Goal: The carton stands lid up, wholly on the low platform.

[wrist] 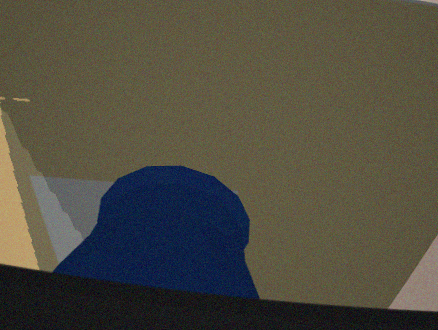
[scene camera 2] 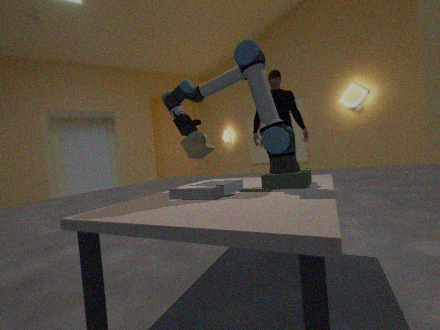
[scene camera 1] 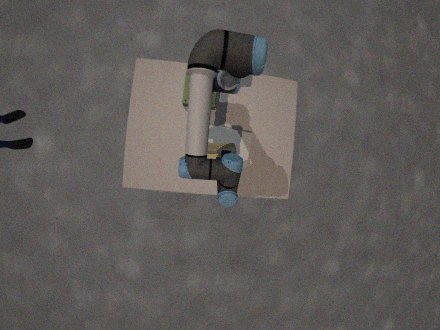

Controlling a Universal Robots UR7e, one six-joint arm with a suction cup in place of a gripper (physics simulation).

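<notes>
The tan carton hangs in the air on my suction gripper, clearly tilted in scene camera 2. In the wrist view the dark blue cup lies against a broad carton face, with a grey patch beside it. In scene camera 1 the wrist covers much of the carton. The low grey platform lies on the table, below the carton's height and apart from it. Which carton face is the lid, I cannot tell.
The pale table carries a green block at the arm's base. A thin dark strip shows beside the platform. A person stands behind the arm. The arm casts a shadow across the table.
</notes>
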